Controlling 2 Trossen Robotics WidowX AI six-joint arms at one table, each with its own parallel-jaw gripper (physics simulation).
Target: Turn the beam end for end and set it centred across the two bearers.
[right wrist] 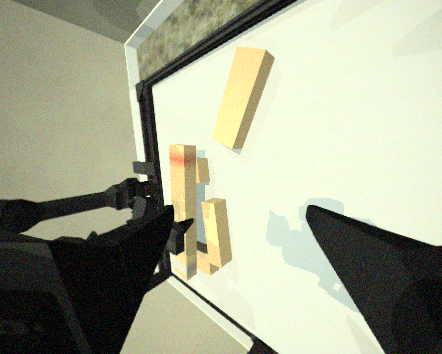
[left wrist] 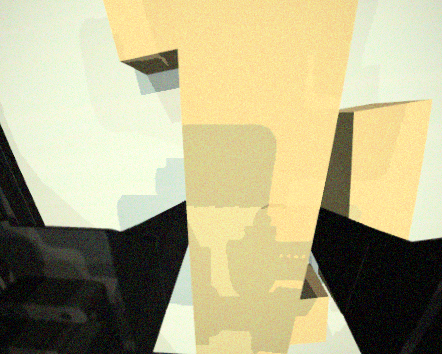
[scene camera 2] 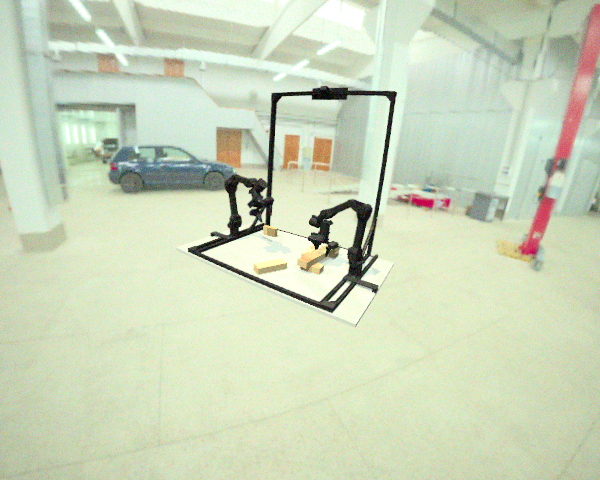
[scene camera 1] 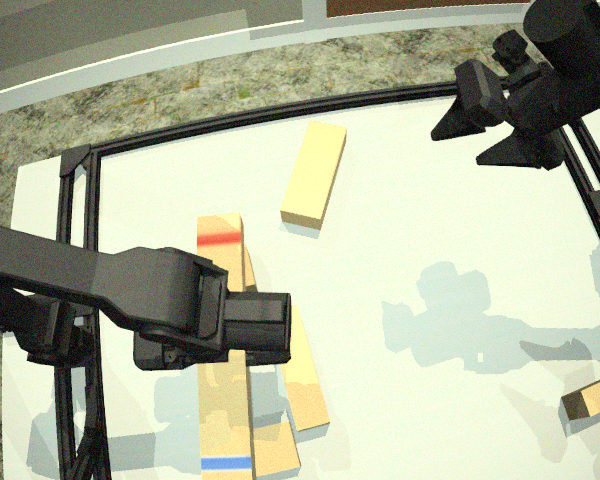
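Where they show: left gripper, fingertip midpoint: point(right wrist: 185, 216) point(left wrist: 246, 206) point(scene camera 1: 224, 355); right gripper, fingertip midpoint: point(right wrist: 239, 211) point(scene camera 2: 266, 219) point(scene camera 1: 455, 150); left arm's base, origin of the base link: point(right wrist: 153, 187) point(scene camera 2: 354, 274) point(scene camera 1: 74, 347); right arm's base, origin of the base link: point(scene camera 2: 234, 235).
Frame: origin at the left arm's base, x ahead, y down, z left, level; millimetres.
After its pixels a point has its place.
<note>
The long beam point(scene camera 1: 223, 400) @[x 235, y -56, z -116 mm] point(scene camera 2: 310, 258) @[x 240, y -56, z 90 mm] point(left wrist: 250, 90) @[x 243, y -56, z 11 mm] point(right wrist: 183, 192) @[x 275, y -56, z 27 mm] lies across the two bearers, its red band towards the top in scene camera 1 and its blue band towards the bottom. One bearer point(scene camera 1: 250, 275) @[x 291, y -19, z 60 mm] point(left wrist: 150, 30) @[x 196, y -19, z 50 mm] point(right wrist: 203, 172) @[x 294, y -1, z 71 mm] is under the red half, the other bearer point(scene camera 1: 275, 452) @[x 285, y -19, z -191 mm] near the blue end. Whether the beam rests on them or hangs slightly above is unclear. My left gripper point(left wrist: 246, 206) @[x 241, y -32, z -53 mm] point(right wrist: 185, 216) @[x 241, y -32, z -53 mm] is shut on the beam near its middle; its fingertips are hidden in scene camera 1. My right gripper point(scene camera 1: 455, 149) @[x 560, y -214, z 86 mm] point(right wrist: 239, 211) @[x 560, y -214, z 86 mm] is open and empty, well away to the right.
A loose block point(scene camera 1: 306, 375) @[x 344, y -25, z -97 mm] point(left wrist: 385, 170) @[x 329, y -25, z -38 mm] point(right wrist: 217, 230) @[x 354, y -23, z -67 mm] lies close to the right of the beam. Another block point(scene camera 1: 314, 175) @[x 412, y -19, z 205 mm] point(scene camera 2: 270, 266) @[x 397, y -16, z 248 mm] point(right wrist: 242, 100) @[x 435, y -19, z 218 mm] lies towards the back in scene camera 1. A further block point(scene camera 1: 587, 400) @[x 712, y -44, z -227 mm] point(scene camera 2: 270, 230) @[x 745, y -25, z -208 mm] is at the right edge there.
</note>
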